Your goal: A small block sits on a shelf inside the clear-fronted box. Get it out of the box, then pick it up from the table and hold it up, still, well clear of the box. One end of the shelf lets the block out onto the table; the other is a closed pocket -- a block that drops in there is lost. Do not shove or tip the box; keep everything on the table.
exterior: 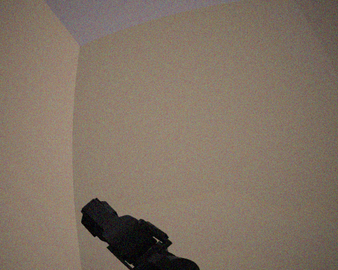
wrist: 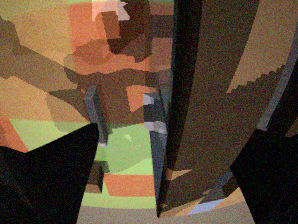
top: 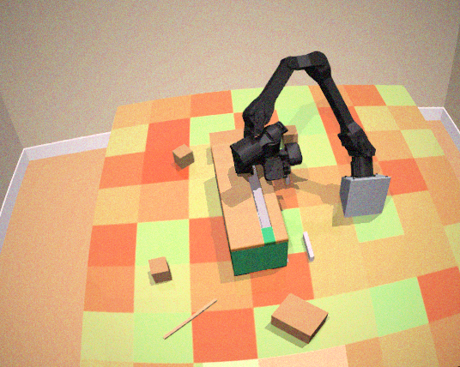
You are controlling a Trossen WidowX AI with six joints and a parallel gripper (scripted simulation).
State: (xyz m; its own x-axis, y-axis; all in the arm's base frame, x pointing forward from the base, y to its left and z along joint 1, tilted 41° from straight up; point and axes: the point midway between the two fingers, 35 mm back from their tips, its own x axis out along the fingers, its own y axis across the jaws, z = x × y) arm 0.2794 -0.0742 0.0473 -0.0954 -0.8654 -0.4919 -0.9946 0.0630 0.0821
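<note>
Right now my gripper tip is 60 mm short of the brown block and 20 mm to the left of it. The rest, counted from my gripper tip: long box (30 mm ahead, 90 mm to the left, 30 mm below); then thin stick (280 mm ahead, 400 mm to the left, 90 mm below).
</note>
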